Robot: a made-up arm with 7 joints.
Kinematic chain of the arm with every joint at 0, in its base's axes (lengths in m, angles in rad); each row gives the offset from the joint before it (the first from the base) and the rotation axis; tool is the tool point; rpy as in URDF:
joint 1: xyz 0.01 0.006 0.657 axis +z
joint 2: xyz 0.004 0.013 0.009 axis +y
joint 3: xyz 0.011 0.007 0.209 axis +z
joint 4: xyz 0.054 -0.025 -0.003 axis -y
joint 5: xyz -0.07 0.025 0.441 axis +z
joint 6: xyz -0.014 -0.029 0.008 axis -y
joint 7: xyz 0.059 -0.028 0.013 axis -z
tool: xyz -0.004 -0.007 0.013 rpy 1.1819 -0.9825 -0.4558
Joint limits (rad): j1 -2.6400..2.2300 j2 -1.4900..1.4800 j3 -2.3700..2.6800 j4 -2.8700..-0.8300 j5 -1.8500..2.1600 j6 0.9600..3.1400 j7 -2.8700..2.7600
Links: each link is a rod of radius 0.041 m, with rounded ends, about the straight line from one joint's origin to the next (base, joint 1, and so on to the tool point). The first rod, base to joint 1, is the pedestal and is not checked.
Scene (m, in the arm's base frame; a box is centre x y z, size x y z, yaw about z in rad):
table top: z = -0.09
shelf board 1: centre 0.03 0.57 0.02 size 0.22 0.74 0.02 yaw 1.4
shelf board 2: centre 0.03 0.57 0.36 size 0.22 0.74 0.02 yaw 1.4
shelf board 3: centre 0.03 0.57 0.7 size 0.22 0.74 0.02 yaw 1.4
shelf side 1: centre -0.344 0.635 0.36 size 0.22 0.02 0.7 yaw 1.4
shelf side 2: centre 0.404 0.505 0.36 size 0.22 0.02 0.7 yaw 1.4
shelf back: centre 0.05 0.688 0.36 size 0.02 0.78 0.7 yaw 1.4
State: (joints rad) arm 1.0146 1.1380 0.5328 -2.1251 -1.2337 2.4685 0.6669
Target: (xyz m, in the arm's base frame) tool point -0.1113 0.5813 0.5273
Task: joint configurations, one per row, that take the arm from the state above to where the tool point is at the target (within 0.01 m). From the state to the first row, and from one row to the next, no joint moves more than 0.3 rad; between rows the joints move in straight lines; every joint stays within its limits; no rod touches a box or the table.
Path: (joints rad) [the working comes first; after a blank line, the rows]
Joints at the target: 0.9990 0.8410 0.7297 -1.8649 -1.2406 2.4973 0.6644
Straight joint move there: touches shelf board 2.

1: 1.1325 0.9508 0.5670 -2.2848 -1.2282 2.6614 0.7619
2: 1.2504 0.7637 0.6013 -2.4446 -1.2226 2.8544 0.8569
3: 1.1633 0.5351 0.6759 -2.5298 -1.3040 2.9185 0.8074
4: 1.0761 0.3066 0.7506 -2.6149 -1.3854 2.9827 0.7578
5: 0.9890 0.0781 0.8253 -2.7001 -1.4668 3.0468 0.7083
6: 0.9923 0.3324 0.7934 -2.4217 -1.3914 2.8636 0.6936
7: 0.9957 0.5867 0.7615 -2.1433 -1.3160 2.6805 0.6790
8: 0.9990 0.8410 0.7297 -1.8649 -1.2406 2.4973 0.6644

